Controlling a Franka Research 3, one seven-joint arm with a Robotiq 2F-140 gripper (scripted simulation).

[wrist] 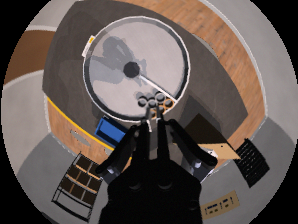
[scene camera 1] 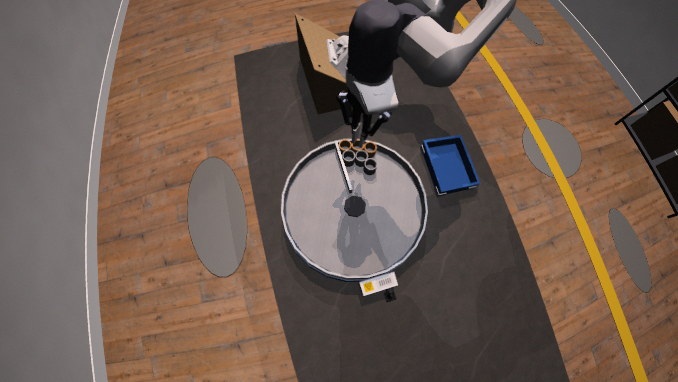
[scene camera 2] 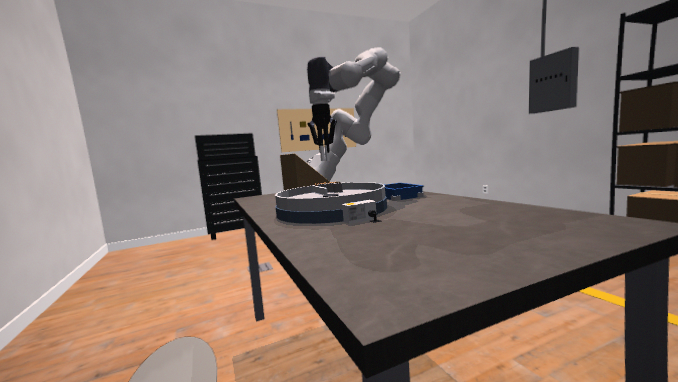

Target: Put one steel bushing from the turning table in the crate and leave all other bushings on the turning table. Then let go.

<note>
In view: my gripper (scene camera 1: 358, 141), a turning table (scene camera 1: 364, 232) and a blue crate (scene camera 1: 449, 155).
My gripper shows as well in the wrist view (wrist: 153, 111) and in scene camera 2 (scene camera 2: 325, 160). The turning table shows as well in the wrist view (wrist: 133, 49).
</note>
